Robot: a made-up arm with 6 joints. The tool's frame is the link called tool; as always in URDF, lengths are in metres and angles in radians. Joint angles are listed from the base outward.
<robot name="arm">
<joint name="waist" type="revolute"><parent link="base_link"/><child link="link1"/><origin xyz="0.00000 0.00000 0.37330" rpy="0.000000 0.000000 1.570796"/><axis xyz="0 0 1"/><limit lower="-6.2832" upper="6.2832"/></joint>
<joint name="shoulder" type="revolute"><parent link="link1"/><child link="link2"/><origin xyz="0.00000 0.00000 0.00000" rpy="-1.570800 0.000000 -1.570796"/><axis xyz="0 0 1"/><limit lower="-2.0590" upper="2.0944"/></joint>
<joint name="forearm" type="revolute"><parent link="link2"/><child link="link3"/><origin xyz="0.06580 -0.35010 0.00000" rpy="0.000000 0.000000 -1.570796"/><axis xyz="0 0 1"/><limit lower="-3.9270" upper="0.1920"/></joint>
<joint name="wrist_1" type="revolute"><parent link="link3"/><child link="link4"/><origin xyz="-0.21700 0.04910 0.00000" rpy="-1.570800 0.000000 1.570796"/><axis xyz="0 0 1"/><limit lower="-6.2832" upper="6.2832"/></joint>
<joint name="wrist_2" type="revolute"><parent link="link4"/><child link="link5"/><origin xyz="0.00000 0.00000 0.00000" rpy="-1.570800 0.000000 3.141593"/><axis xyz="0 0 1"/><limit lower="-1.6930" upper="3.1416"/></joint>
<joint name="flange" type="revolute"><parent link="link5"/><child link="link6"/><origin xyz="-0.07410 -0.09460 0.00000" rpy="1.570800 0.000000 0.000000"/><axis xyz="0 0 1"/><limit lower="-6.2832" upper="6.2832"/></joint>
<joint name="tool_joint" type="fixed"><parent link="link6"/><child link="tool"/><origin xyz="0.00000 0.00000 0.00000" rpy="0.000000 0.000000 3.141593"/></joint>
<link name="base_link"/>
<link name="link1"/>
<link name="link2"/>
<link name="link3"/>
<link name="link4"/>
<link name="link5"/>
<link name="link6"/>
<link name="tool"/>
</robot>
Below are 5 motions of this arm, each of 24 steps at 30 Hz.
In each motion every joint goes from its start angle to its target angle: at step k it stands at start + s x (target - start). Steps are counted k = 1, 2, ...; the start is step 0. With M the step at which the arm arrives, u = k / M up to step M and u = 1 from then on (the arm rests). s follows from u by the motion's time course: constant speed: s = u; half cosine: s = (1 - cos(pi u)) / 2; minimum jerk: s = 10 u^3 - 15 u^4 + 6 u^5.
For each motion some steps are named. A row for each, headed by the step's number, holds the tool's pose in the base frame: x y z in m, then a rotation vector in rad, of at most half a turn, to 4 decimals.
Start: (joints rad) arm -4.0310 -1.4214 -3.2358 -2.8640 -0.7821 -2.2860
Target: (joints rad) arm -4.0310 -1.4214 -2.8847 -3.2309 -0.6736 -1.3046
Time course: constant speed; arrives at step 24
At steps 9, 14, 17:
9: 0.3376 -0.4425 0.6015 0.6237 0.2085 0.3915
14: 0.3407 -0.4320 0.6184 0.5718 0.1893 0.5566
17: 0.3422 -0.4253 0.6281 0.5425 0.1822 0.6535

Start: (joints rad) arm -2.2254 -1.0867 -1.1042 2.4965 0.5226 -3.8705
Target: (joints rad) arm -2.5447 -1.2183 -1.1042 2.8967 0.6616 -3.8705
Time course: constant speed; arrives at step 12
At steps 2, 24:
2: 0.0181 0.0331 0.8195 0.5374 0.0190 -0.3000
24: 0.0767 0.0523 0.8218 0.2274 -0.0218 -0.3124

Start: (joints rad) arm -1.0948 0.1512 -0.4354 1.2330 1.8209 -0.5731
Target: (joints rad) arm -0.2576 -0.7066 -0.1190 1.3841 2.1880 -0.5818
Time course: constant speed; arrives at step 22
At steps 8, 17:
8: 0.1771 -0.0213 0.5153 -1.2266 0.5837 0.1319
17: 0.0989 0.0815 0.5481 -1.2994 0.1390 0.2929

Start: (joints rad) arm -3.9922 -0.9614 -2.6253 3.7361 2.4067 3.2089
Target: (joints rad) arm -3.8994 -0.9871 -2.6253 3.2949 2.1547 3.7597
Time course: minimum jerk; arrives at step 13
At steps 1, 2, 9, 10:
1: 0.3579 -0.3073 0.7416 0.5695 2.6859 0.2745
2: 0.3587 -0.3081 0.7416 0.5978 2.6779 0.2702
9: 0.3786 -0.3317 0.7454 1.4031 2.2479 0.1211
10: 0.3801 -0.3339 0.7463 1.4757 2.1826 0.1048

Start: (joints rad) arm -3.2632 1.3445 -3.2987 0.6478 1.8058 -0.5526
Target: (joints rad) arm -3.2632 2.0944 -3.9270 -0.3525 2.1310 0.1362
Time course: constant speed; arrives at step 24
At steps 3, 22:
3: -0.6199 0.0198 0.4048 0.7218 -2.7468 0.6500
22: -0.5184 0.0953 0.1578 0.4371 2.8225 0.3502

